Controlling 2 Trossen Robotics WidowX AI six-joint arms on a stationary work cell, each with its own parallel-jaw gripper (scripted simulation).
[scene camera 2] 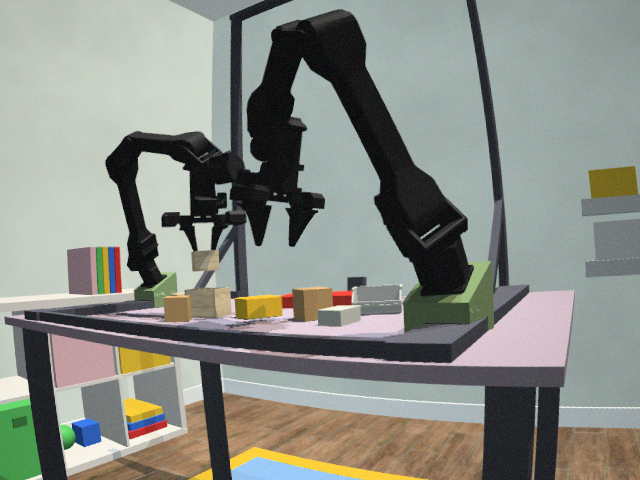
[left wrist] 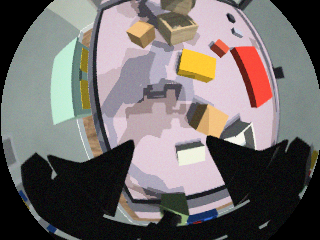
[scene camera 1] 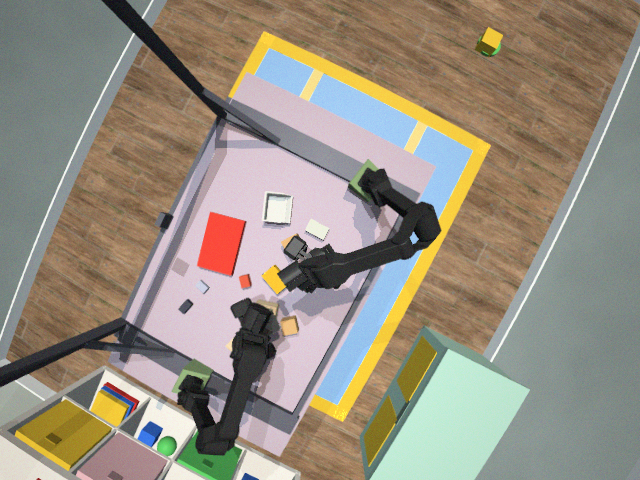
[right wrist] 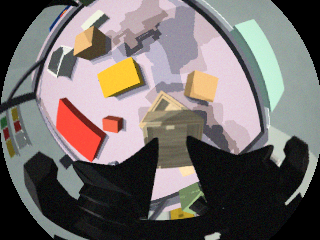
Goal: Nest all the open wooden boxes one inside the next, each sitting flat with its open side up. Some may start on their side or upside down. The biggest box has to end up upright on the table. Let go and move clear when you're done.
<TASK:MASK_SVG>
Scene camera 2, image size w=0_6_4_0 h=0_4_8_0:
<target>my left gripper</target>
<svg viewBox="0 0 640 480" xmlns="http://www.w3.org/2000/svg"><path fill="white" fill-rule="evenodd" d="M238 170L237 184L234 184L230 189L229 200L242 199L242 203L237 203L237 205L241 206L248 216L255 245L261 246L265 236L272 208L271 205L266 205L266 202L275 201L289 203L291 206L285 209L290 218L289 246L294 247L314 214L318 213L318 210L313 210L313 208L324 209L325 198L322 194L302 192L302 188L297 188L299 171L304 171L304 165L299 164L300 159L271 155L267 157L267 162L262 162L260 171L257 173L247 169Z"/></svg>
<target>my right gripper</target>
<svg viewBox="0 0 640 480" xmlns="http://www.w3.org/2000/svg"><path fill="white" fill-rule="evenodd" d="M191 187L190 215L180 215L180 212L165 212L161 217L162 227L163 225L175 227L179 224L179 230L185 232L193 251L198 251L195 226L192 226L192 224L214 223L215 226L212 227L211 250L216 250L223 228L228 228L228 225L247 223L246 213L240 210L218 214L218 209L227 208L227 193L217 193L216 196L214 186Z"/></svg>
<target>tan box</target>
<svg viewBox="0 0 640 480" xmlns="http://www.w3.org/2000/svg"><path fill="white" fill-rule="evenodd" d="M190 295L179 297L167 296L163 298L165 322L189 322L192 319Z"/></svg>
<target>tan box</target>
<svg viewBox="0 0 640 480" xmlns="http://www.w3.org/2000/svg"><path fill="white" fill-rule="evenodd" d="M332 288L292 289L294 319L305 322L318 320L317 310L333 307Z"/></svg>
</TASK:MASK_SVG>
